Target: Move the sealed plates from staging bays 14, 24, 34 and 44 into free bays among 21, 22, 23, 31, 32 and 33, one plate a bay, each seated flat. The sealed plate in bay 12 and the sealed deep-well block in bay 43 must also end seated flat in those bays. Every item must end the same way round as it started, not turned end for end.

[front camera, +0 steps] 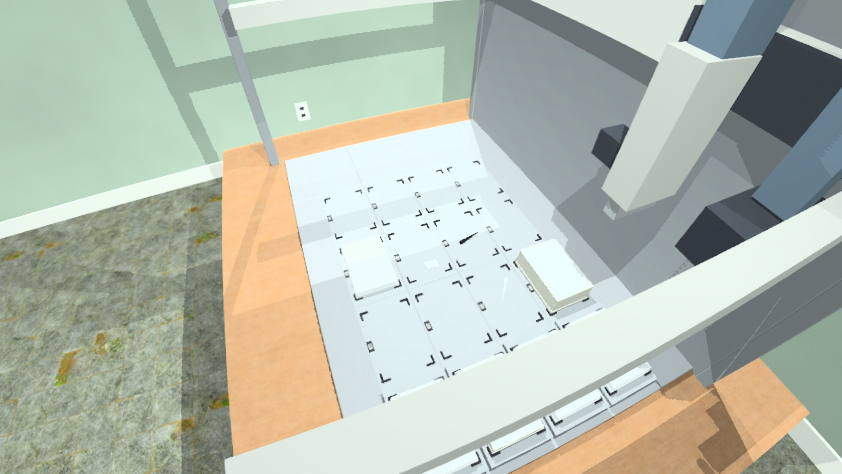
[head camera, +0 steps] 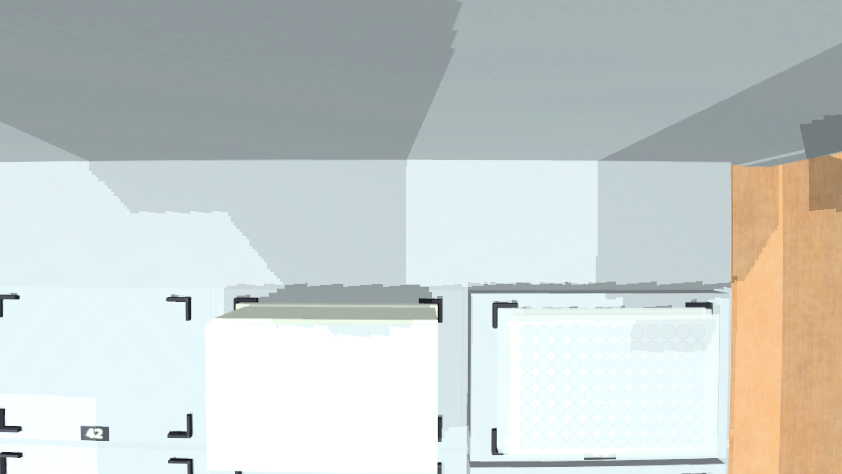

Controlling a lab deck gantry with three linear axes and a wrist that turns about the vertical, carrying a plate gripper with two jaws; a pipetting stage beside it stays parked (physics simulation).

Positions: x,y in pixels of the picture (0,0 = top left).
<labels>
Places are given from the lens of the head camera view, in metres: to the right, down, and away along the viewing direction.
sealed plate (head camera: pixel 571 382): 0.09, 0.08, 0.21
grey wall (head camera: pixel 674 88): 0.09, -0.05, 0.12
bay 44 (head camera: pixel 482 339): 0.04, 0.06, 0.22
The marked spots on the grey wall and the bay 44 are 0.16 m apart.
</labels>
